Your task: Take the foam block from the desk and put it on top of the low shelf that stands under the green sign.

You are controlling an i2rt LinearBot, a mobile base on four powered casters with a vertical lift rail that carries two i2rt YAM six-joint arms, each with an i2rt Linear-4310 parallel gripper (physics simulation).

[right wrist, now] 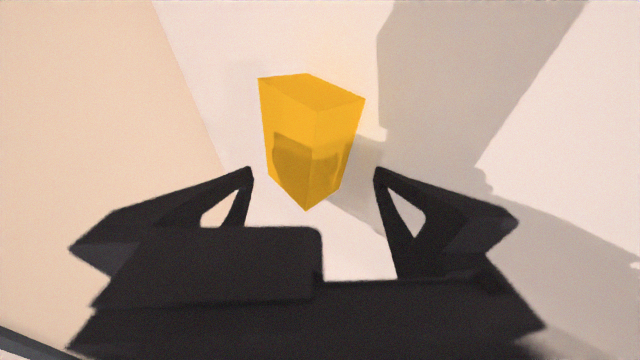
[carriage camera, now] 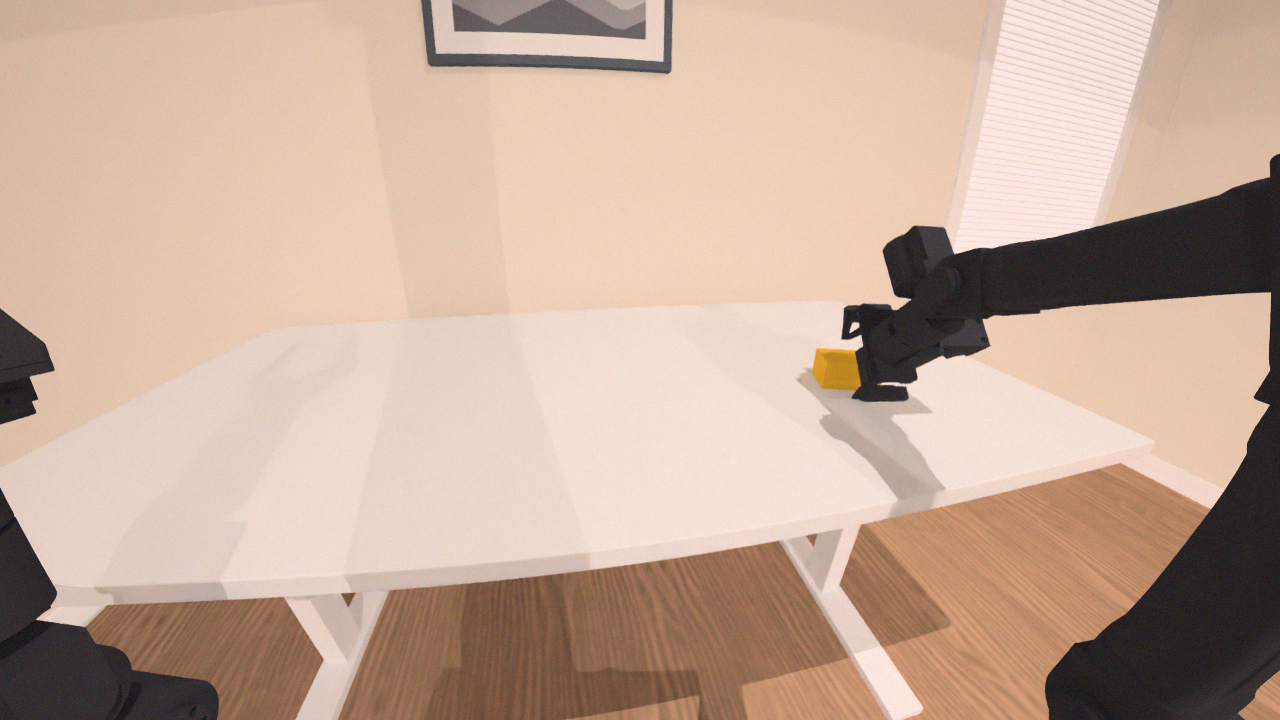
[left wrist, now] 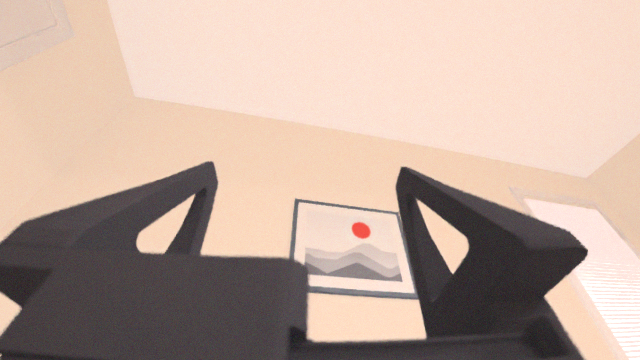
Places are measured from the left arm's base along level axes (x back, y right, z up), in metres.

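Where they show: left gripper, fingertip midpoint: point(left wrist: 308, 174); right gripper, fingertip midpoint: point(right wrist: 314, 173) point(carriage camera: 850, 367).
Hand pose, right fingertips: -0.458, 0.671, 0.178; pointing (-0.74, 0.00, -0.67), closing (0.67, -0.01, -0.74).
Note:
Things, the pixels of their top centre, and the offset from my right fingertips, as dx, dy, dz. "spot": a spot on its surface instead. Level surfaces: height alone.
- foam block, middle of its top: point(right wrist: 284, 153) point(carriage camera: 849, 356) -0.025, +0.010, +0.009
- white desk, its level: dz -0.036
- window with blinds, surface spot: point(carriage camera: 1056, 116) spot: -0.809, +1.111, +0.571
- wooden floor, its level: dz -0.756
The foam block point(carriage camera: 832, 368) point(right wrist: 310, 115) is a yellow-orange box on the white desk point(carriage camera: 465, 429) point(right wrist: 565, 145), toward the right of the carriage view. My right gripper point(carriage camera: 852, 366) point(right wrist: 314, 173) is open and empty, tilted down close to the block. In the carriage view it covers the block's right end. In the right wrist view the block shows beyond and between the fingertips, with its lower end near their level; contact cannot be told. My left gripper point(left wrist: 308, 174) is open and empty, facing the wall and ceiling. The low shelf and green sign do not show.
A framed picture point(carriage camera: 547, 60) point(left wrist: 350, 290) hangs on the wall behind the desk. A window with blinds point(carriage camera: 1056, 116) is at the right. White desk legs point(carriage camera: 832, 559) stand on the wooden floor point(carriage camera: 1029, 555). Part of my left arm point(carriage camera: 53, 671) shows at the left edge.

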